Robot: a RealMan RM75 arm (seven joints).
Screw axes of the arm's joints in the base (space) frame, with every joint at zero. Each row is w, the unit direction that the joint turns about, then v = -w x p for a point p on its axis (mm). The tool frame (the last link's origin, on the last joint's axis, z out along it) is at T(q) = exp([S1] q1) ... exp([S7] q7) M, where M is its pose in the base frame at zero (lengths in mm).
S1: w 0 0 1 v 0.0 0.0 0.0
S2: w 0 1 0 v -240.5 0.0 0.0
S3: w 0 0 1 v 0.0 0.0 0.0
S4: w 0 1 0 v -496.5 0.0 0.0
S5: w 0 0 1 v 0.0 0.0 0.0
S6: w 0 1 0 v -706.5 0.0 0.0
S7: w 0 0 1 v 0.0 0.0 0.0
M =
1 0 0 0.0
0 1 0 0.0
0 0 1 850.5
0 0 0 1
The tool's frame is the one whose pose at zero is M.
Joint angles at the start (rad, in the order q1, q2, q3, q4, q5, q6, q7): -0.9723 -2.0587 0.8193 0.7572 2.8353 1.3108 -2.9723
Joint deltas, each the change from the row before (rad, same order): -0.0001 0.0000 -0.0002 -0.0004 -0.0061 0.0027 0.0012; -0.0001 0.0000 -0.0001 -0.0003 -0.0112 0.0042 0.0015; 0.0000 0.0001 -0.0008 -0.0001 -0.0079 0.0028 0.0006; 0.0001 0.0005 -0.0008 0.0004 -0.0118 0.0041 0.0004; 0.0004 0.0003 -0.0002 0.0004 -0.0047 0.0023 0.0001; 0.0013 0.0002 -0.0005 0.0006 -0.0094 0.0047 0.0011; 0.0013 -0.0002 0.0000 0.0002 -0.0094 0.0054 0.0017; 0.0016 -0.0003 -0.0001 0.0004 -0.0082 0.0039 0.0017
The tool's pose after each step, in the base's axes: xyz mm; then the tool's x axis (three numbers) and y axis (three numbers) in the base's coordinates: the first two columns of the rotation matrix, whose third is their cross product. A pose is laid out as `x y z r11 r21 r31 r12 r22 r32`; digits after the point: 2 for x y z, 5 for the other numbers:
-198.58 437.82 10.19 0.18491 0.95386 0.23656 0.90177 -0.06899 -0.42668
-197.16 437.37 9.37 0.18266 0.95469 0.23496 0.90646 -0.07098 -0.41629
-196.21 437.11 8.94 0.18033 0.95519 0.23474 0.90998 -0.07142 -0.40845
-194.77 436.85 8.54 0.17702 0.95573 0.23502 0.91496 -0.07181 -0.39711
-194.32 436.63 8.45 0.17532 0.95612 0.23473 0.91689 -0.07174 -0.39263
-193.62 435.99 8.05 0.17204 0.95706 0.23332 0.92072 -0.07202 -0.38351
-192.90 435.11 7.33 0.16915 0.95834 0.23017 0.92437 -0.07323 -0.37441
-192.42 434.37 6.74 0.16677 0.95923 0.22818 0.92747 -0.07407 -0.36650

